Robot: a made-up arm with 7 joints.
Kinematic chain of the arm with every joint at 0, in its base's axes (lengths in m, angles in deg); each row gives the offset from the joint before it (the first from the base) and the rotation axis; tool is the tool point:
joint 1: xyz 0 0 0 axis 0 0.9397 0.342
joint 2: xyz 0 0 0 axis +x
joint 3: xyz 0 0 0 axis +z
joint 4: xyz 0.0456 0 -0.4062 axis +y
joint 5: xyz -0.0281 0 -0.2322 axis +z
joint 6: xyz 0 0 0 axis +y
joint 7: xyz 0 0 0 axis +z
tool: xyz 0 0 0
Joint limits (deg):
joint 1: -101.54..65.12
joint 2: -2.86..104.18
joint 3: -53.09..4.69
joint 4: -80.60..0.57
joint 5: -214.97..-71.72
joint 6: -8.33..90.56
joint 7: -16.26..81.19
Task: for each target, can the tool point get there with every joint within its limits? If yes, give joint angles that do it. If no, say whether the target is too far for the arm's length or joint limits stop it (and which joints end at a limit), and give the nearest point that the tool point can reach.
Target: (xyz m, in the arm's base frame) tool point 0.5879 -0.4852 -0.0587
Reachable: no: too far | nearest point 0.5082 -0.3692 -0.0325 | short by 0.143 m
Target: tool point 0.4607 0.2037 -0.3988
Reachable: yes | joints -38.56 25.65 -5.34 -16.24 -179.37 45.33 -4.50
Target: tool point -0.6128 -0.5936 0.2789
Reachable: no: too far | nearest point -0.5253 -0.1567 -0.3270 | short by 0.752 m
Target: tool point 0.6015 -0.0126 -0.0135
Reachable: yes | joints -67.90 22.67 -11.03 -56.09 -131.31 78.70 41.14
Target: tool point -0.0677 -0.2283 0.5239
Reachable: no: joint limits stop it (at a limit: joint 1, joint 2, joint 4) | nearest point 0.3695 -0.2980 0.2651 | short by 0.513 m
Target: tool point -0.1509 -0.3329 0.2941
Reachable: no: joint limits stop it (at a limit: joint 1, joint 2, joint 4) | nearest point 0.3296 -0.3893 0.1881 | short by 0.495 m
